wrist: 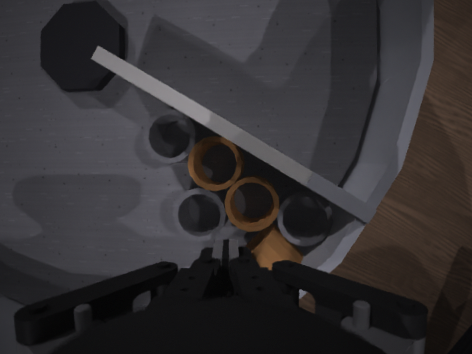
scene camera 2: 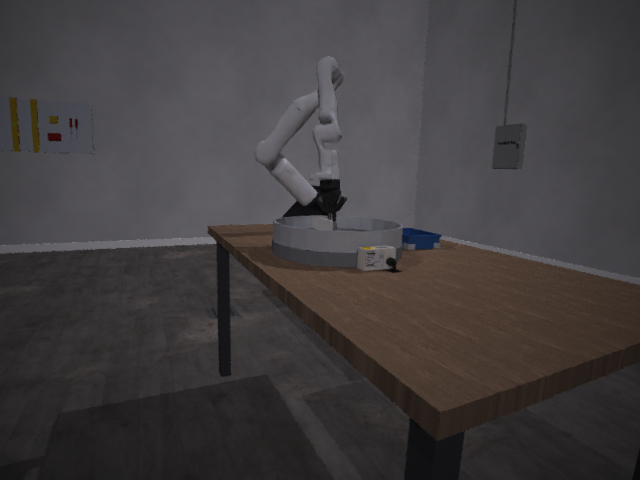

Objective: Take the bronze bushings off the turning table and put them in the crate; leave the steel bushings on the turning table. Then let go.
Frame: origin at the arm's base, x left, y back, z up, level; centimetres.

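Seen in the pictures: gripper, fingertip midpoint: (wrist: pixel 226 255); arm's base, origin of the base link: (scene camera 2: pixel 309 198).
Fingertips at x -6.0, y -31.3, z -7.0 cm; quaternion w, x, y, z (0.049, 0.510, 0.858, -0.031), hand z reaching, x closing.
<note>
Pixels of each thing's top centre, then the offset from my fingertips to it. "spot": a spot on its surface instead. Level surfaces: height alone.
- third bronze bushing, middle of its top: (wrist: pixel 270 265) dz +0.8, dx -1.0, dy +2.4 cm
- blue crate, middle of its top: (scene camera 2: pixel 410 231) dz -2.7, dx +27.8, dy -12.3 cm
- white bar, surface spot: (wrist: pixel 240 137) spot: dz +2.4, dx -6.5, dy -2.3 cm
- dark hub, middle of its top: (wrist: pixel 78 45) dz -1.6, dx -7.1, dy -15.7 cm
- white box with a black knob, surface spot: (scene camera 2: pixel 374 258) spot: dz -4.4, dx -10.4, dy -41.0 cm
- wooden table, its level: dz -7.7 cm
In the wrist view two bronze bushings (wrist: pixel 216 186) (wrist: pixel 251 226) stand upright, touching, beside the white bar. A third bronze bushing (wrist: pixel 276 248) lies on its side near the wall, partly hidden by the gripper. Three steel bushings stand upright around them: one (wrist: pixel 152 137) by the bar, one (wrist: pixel 181 219) nearer the fingers, one (wrist: pixel 325 230) near the wall. My gripper (wrist: pixel 226 255) (scene camera 2: pixel 333 227) is shut and empty, low inside the walled turning table (scene camera 2: pixel 330 240) (wrist: pixel 420 80), left of the lying bronze bushing. The blue crate (scene camera 2: pixel 421 241) stands behind the turning table at the right.
A white bar (wrist: pixel 240 137) runs across the turning table from near the dark hub (wrist: pixel 80 47) to the wall. The high grey wall surrounds the bushings. A white box with a black knob (scene camera 2: pixel 374 258) stands on the wooden table (scene camera 2: pixel 439 320) in front of the turning table.
</note>
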